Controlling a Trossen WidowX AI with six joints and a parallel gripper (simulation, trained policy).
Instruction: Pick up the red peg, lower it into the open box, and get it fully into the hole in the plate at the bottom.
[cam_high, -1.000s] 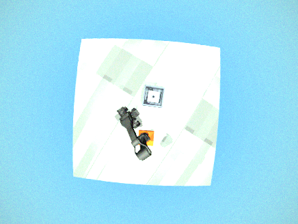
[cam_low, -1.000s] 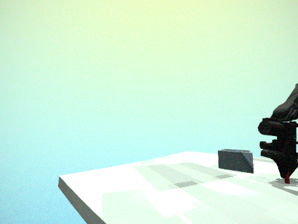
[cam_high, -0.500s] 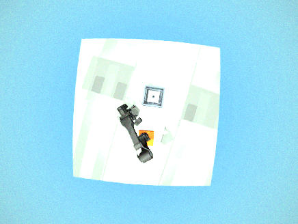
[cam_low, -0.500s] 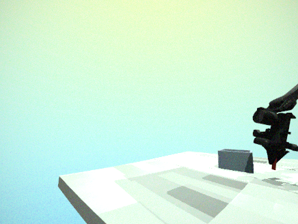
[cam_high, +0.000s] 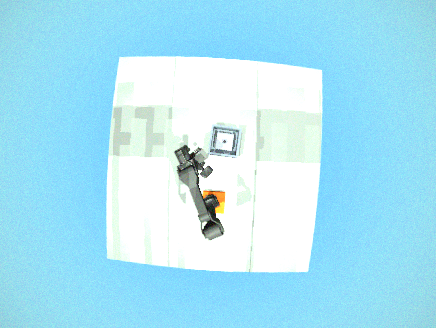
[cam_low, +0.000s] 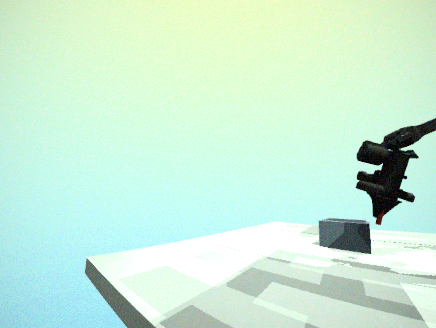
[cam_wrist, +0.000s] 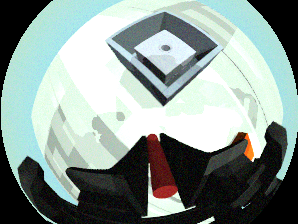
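My gripper tip is 14 cm to the left of the grey plate, 8 cm above it and 7 cm short of it. From my gripper tip the other things lie so: red peg: 2 cm above, 1 cm to the left, 1 cm behind; grey box: 14 cm to the right, 10 cm below, 7 cm ahead.
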